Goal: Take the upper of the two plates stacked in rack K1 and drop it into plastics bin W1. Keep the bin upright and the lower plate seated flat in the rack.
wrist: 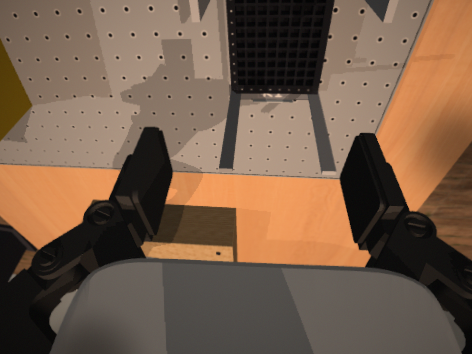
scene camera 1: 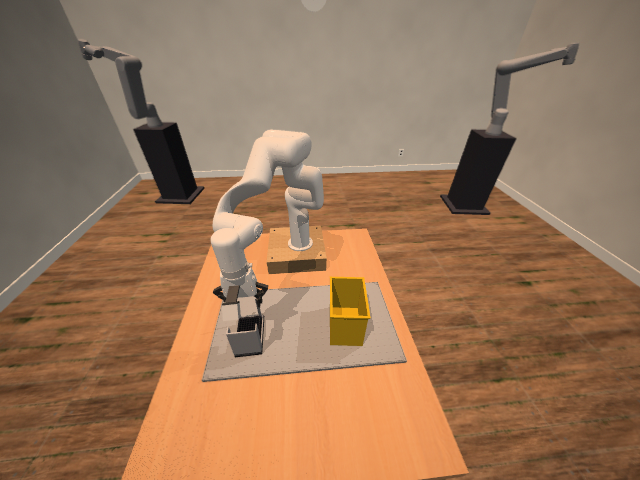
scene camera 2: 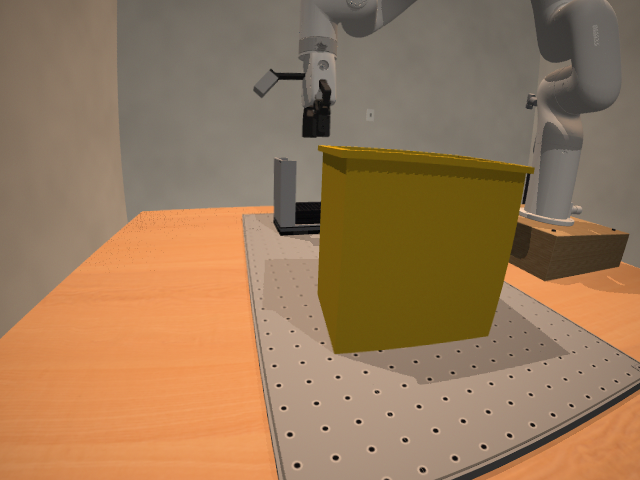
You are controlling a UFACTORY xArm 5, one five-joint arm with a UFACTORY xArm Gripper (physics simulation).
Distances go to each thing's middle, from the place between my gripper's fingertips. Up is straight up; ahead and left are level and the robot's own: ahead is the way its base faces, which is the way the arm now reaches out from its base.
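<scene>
Taking the yellow bin W1 [scene camera 2: 414, 246] as the reference, my hand is 100 mm above it, 70 mm past it and 340 mm to the right of it.
</scene>
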